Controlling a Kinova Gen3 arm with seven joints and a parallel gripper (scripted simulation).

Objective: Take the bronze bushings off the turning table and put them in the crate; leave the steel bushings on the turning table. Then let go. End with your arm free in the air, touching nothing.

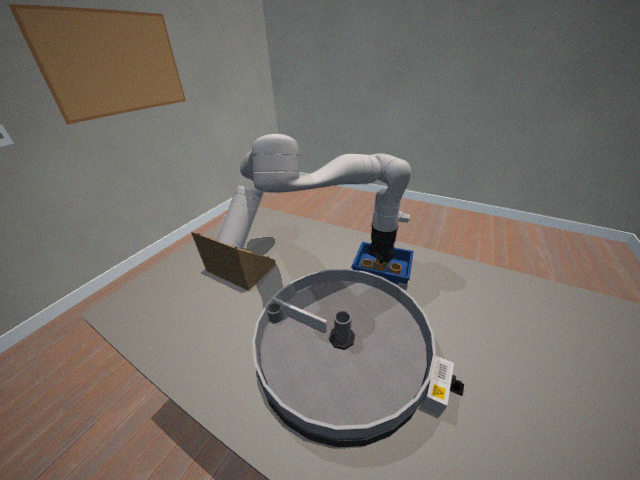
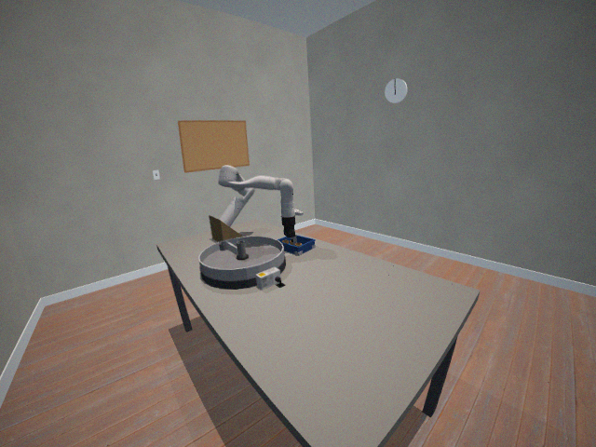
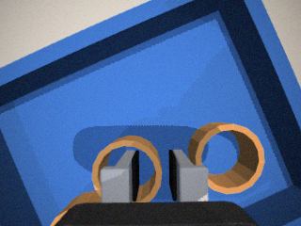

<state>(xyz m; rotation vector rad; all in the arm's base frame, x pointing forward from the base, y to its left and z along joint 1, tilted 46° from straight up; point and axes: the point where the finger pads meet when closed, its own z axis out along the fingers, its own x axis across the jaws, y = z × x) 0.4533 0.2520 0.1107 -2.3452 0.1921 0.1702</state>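
The blue crate is 1 cm behind my hand, 1 cm to the left of it and 2 cm below it. Also, from my hand: round grey turning table 2 cm ahead, 33 cm to the right, 1 cm above.
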